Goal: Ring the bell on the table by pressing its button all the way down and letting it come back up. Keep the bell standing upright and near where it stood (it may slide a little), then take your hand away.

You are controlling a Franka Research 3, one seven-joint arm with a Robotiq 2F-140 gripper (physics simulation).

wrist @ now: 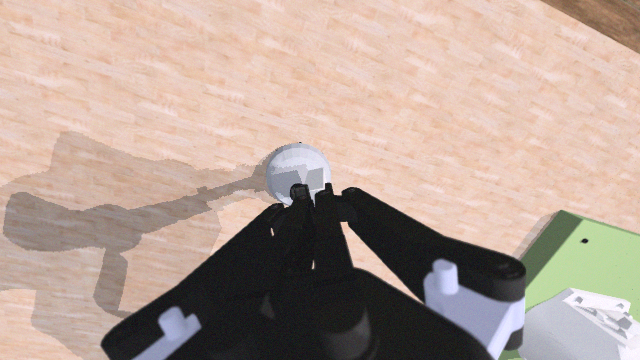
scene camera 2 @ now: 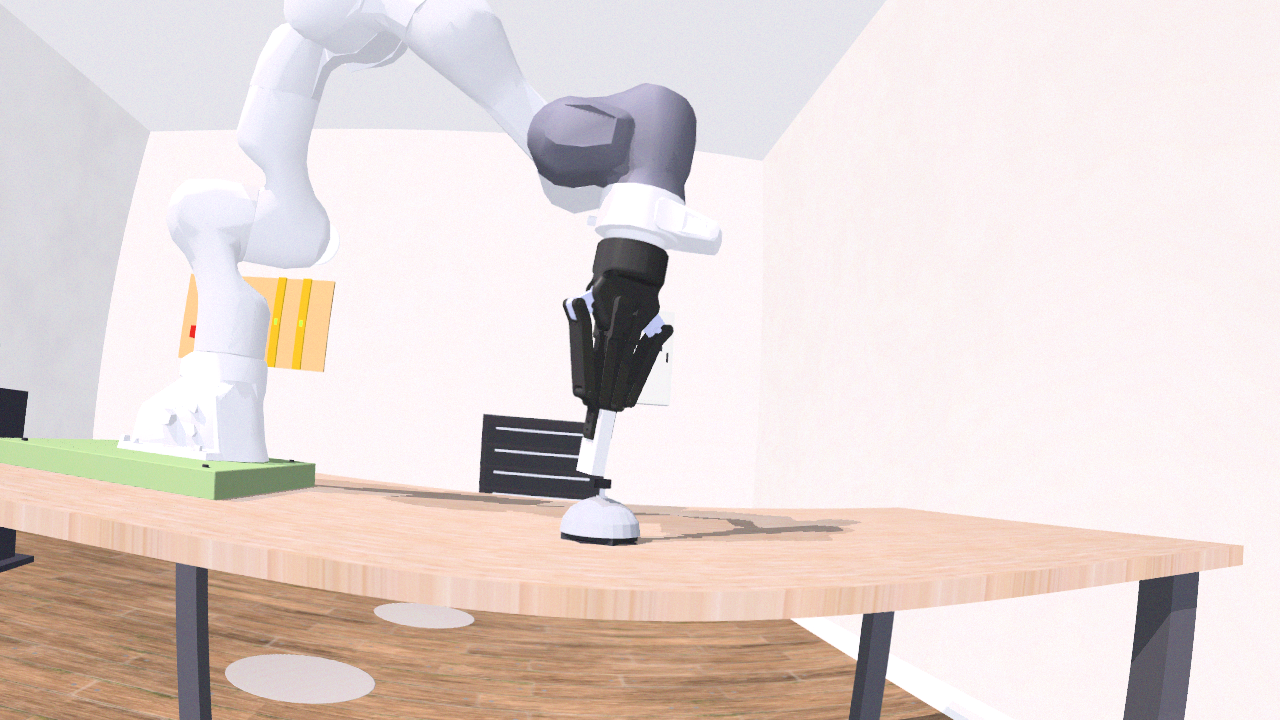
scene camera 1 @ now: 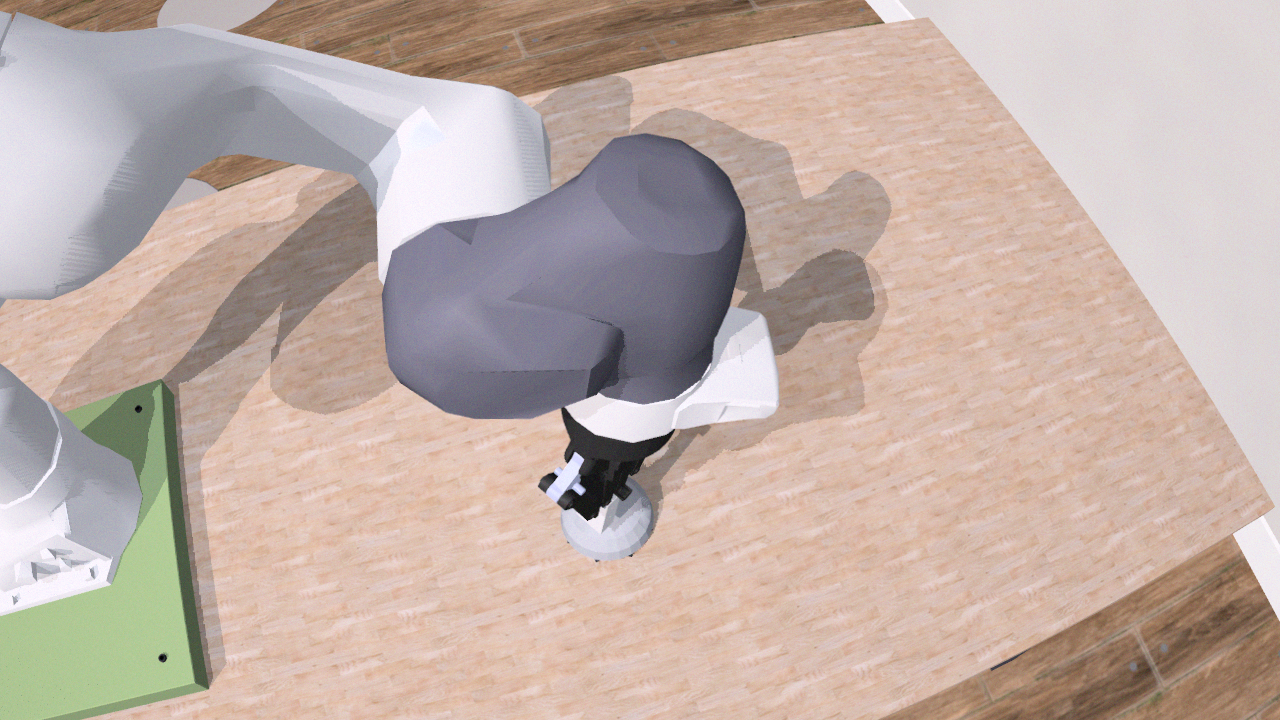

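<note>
The silver dome bell (scene camera 1: 617, 542) (scene camera 2: 599, 521) (wrist: 299, 156) stands upright on its dark base on the wooden table. Its small button (scene camera 2: 605, 494) sticks up from the top of the dome in scene camera 2. My gripper (scene camera 2: 597, 481) (wrist: 318, 181) is shut and empty, pointing down with a slight tilt, its fingertips right over the button. They appear to be at the button's top; whether they touch it I cannot tell. In scene camera 1 the gripper hides the button and part of the dome, and in the wrist view the fingers cover the dome's near edge.
The green base plate (scene camera 1: 183, 617) (scene camera 2: 264, 480) (wrist: 595, 265) carries the arm's base at the left of the scene views. The wooden table (scene camera 1: 402, 582) (scene camera 2: 760, 573) has its right edge well beyond the bell. A dark drawer unit (scene camera 2: 529, 476) stands behind the table.
</note>
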